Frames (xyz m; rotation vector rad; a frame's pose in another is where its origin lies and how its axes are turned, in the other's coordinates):
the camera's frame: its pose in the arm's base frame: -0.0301 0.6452 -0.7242 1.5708 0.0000 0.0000
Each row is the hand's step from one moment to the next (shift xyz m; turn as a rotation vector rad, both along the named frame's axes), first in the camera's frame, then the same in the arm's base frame.
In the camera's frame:
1: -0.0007 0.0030 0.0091 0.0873 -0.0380 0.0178
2: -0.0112 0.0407 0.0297 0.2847 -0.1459 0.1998
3: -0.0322 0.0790 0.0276 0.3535 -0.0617 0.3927
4: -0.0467 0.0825 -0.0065 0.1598 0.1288 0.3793
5: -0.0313 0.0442 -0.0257 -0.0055 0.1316 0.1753
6: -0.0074 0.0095 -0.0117 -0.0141 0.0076 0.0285
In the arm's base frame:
1: -0.0007 -0.0091 0.0030 0.0873 -0.0178 -0.0380
2: -0.0112 -0.0297 0.0407 0.2847 -0.1998 -0.1459
3: -0.0322 -0.0276 0.0790 0.3535 -0.3927 -0.0617
4: -0.0467 0.0065 0.0825 0.1598 -0.3793 0.1288
5: -0.0313 0.0257 0.0442 -0.0055 -0.1753 0.1316
6: -0.0074 0.0117 0.0095 -0.0141 -0.0285 0.0076

